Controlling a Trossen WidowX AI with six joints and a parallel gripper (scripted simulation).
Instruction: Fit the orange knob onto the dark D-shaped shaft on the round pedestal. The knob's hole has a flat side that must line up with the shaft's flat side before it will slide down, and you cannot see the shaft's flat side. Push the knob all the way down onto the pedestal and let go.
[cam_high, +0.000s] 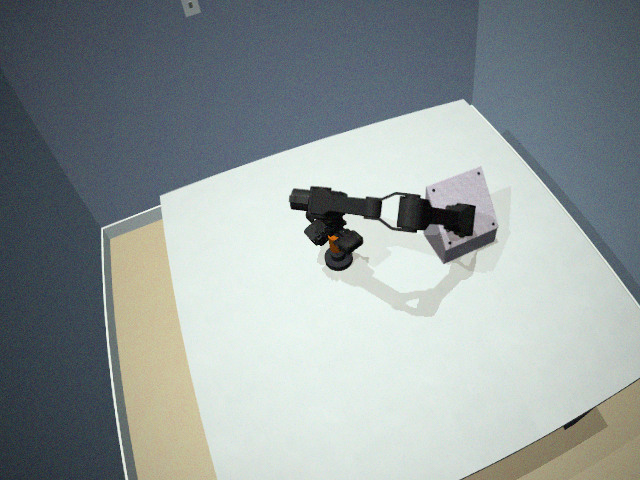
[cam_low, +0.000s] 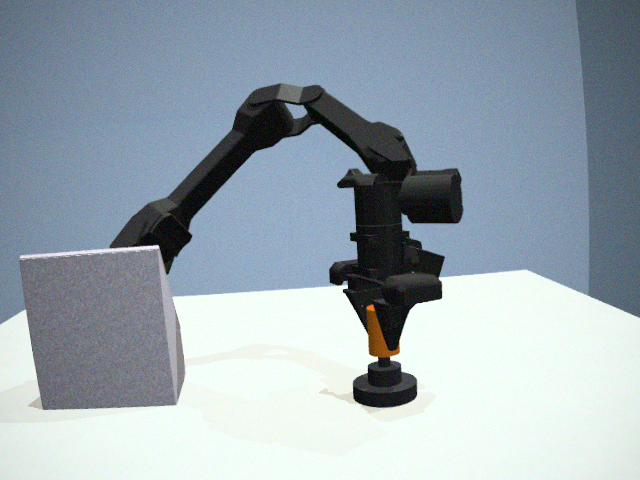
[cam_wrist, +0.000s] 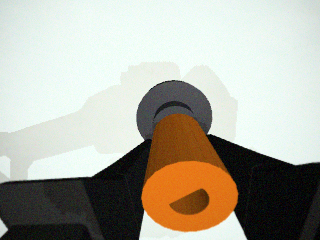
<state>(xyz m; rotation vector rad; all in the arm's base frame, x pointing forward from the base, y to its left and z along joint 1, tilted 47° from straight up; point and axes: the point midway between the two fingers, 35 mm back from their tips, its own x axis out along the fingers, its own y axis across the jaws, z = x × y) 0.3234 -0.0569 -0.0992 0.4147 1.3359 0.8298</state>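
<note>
Right now the orange knob is 2 cm above my gripper tip. Also, from my gripper tip: dark round pedestal: 4 cm below.
</note>
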